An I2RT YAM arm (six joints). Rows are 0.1 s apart.
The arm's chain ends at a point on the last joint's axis. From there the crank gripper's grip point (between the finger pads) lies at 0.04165 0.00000 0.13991 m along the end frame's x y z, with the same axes.
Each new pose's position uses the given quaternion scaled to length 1; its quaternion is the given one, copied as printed.
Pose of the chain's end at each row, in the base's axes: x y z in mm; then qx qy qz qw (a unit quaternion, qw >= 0):
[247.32 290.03 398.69 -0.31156 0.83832 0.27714 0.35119]
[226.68 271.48 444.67 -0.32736 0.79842 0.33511 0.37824]
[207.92 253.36 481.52 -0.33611 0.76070 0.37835 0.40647]
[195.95 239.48 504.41 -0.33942 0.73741 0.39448 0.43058]
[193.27 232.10 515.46 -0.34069 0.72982 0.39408 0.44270]
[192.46 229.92 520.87 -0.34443 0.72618 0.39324 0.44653]
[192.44 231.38 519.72 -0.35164 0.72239 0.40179 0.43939]
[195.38 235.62 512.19 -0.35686 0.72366 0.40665 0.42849]
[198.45 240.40 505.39 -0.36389 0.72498 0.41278 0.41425]
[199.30 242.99 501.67 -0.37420 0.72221 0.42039 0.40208]
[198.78 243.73 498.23 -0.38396 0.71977 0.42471 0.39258]
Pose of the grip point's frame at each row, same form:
[282.25 372.01 283.07 -0.31156 0.83832 0.27714 0.35119]
[259.68 369.78 341.92 -0.32736 0.79842 0.33511 0.37824]
[240.38 363.64 391.55 -0.33611 0.76070 0.37835 0.40647]
[230.72 355.07 422.32 -0.33942 0.73741 0.39448 0.43058]
[230.45 348.60 435.75 -0.34069 0.72982 0.39408 0.44270]
[230.14 346.65 441.73 -0.34443 0.72618 0.39324 0.44653]
[226.46 349.38 440.80 -0.35164 0.72239 0.40179 0.43939]
[225.79 353.75 432.01 -0.35686 0.72366 0.40665 0.42849]
[224.13 358.59 423.65 -0.36389 0.72498 0.41278 0.41425]
[220.02 361.61 419.16 -0.37420 0.72221 0.42039 0.40208]
[215.69 362.32 414.80 -0.38396 0.71977 0.42471 0.39258]

